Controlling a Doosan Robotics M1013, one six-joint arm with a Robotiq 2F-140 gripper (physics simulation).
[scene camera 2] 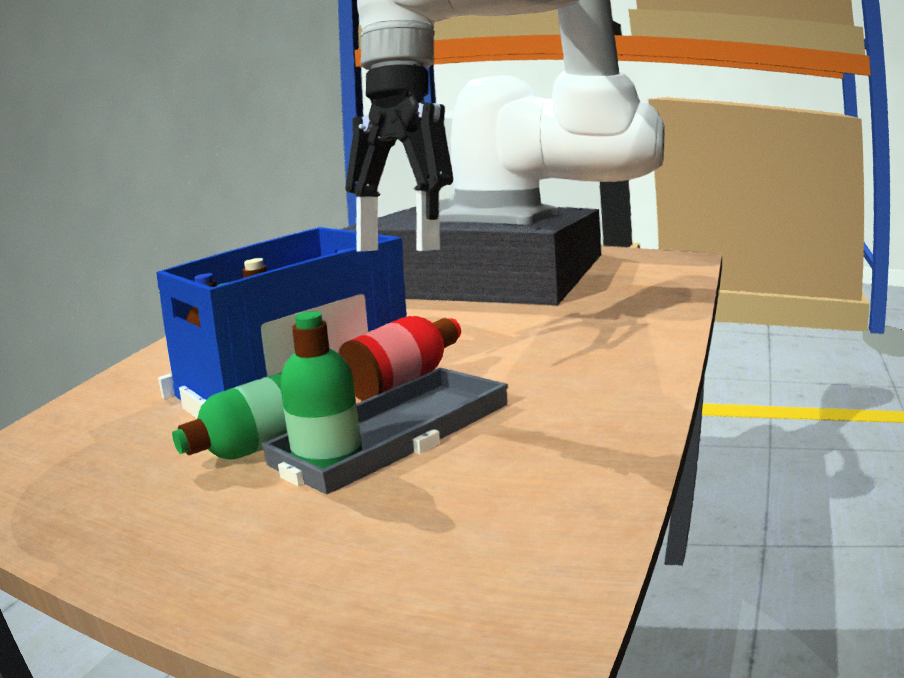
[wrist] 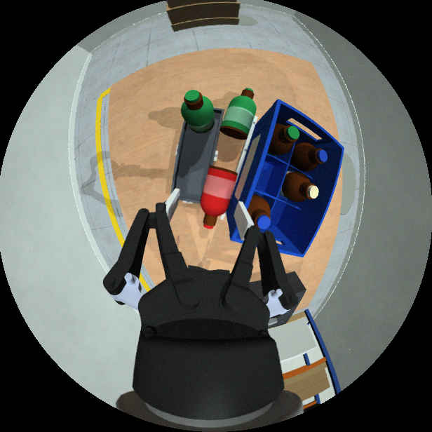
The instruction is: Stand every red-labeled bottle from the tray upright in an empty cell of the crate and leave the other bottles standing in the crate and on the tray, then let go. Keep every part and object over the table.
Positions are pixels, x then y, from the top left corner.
Scene:
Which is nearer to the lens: the red-labeled bottle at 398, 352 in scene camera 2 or the green bottle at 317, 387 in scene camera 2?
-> The green bottle.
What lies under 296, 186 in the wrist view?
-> A white-capped bottle.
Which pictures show the green bottle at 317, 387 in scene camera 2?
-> Scene camera 2 and the wrist view: all of them.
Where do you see a green bottle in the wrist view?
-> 237, 120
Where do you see a red-labeled bottle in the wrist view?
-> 219, 182

